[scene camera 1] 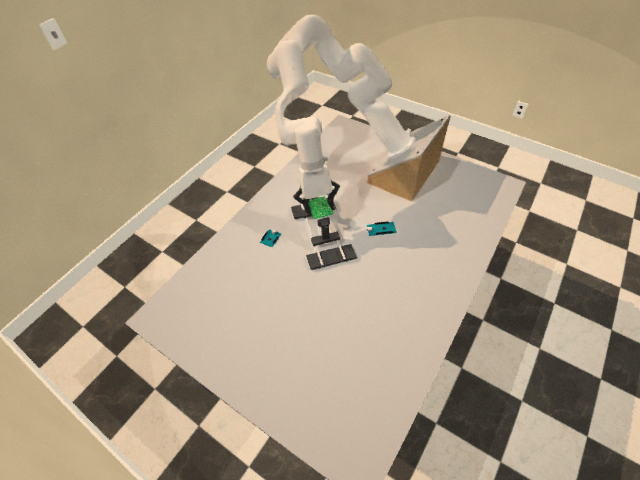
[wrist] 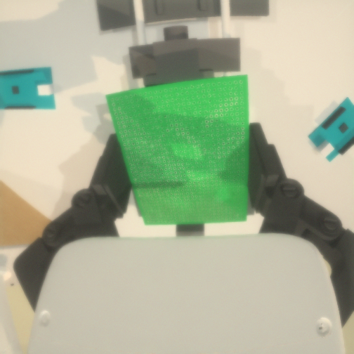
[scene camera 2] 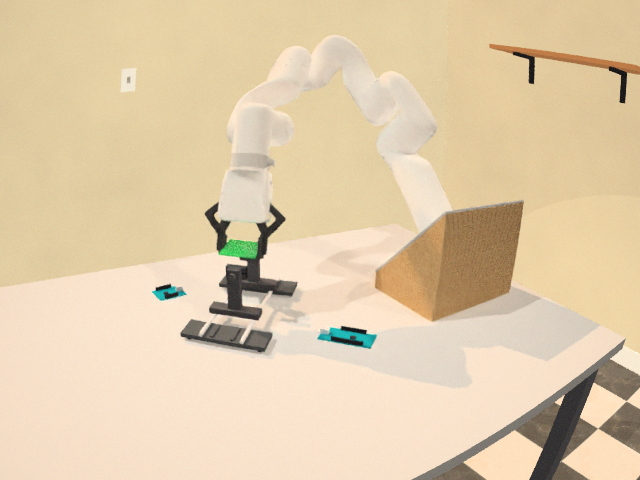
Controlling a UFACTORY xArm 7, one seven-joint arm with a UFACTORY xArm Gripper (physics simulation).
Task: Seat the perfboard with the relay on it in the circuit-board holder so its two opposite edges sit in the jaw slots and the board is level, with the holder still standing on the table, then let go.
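Frame: origin at the arm's base, x ahead, y up, z right, level; metres.
Where they show: gripper, between the fingertips: (scene camera 1: 320, 211) (scene camera 2: 240, 256); arm's base, origin of its link: (scene camera 1: 401, 148) (scene camera 2: 444, 239).
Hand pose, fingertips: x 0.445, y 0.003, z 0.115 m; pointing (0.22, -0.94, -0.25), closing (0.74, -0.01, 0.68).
Observation:
Each offset is from my fingertips to the centre of the thing.
The green perfboard {dx -0.004, dy +0.004, dz +0.005 m} (scene camera 1: 320, 206) (scene camera 2: 239, 248) (wrist: 185, 150) is held roughly level by its two side edges. No relay can be made out on its visible face. My gripper (scene camera 1: 319, 209) (scene camera 2: 241, 252) (wrist: 185, 145) is shut on the board, one finger at each side. The black circuit-board holder {dx -0.001, dy -0.063, dz -0.001 m} (scene camera 1: 331, 256) (scene camera 2: 234, 291) (wrist: 185, 55) stands on the table under it, with two upright jaws on pale rods. In scene camera 2 the board is slightly above the front jaw's top. The far jaw is partly hidden by the board and a finger; its slot contact cannot be seen.
A teal board {dx -0.124, dy -0.115, dz -0.184 m} (scene camera 1: 382, 228) (scene camera 2: 347, 337) (wrist: 25, 89) lies on one side of the holder. A smaller teal board {dx +0.109, dy -0.115, dz +0.153 m} (scene camera 1: 270, 238) (scene camera 2: 169, 292) (wrist: 340, 127) lies on the other side. The wooden wedge (scene camera 1: 403, 180) (scene camera 2: 465, 263) (wrist: 17, 220) stands at the arm's base.

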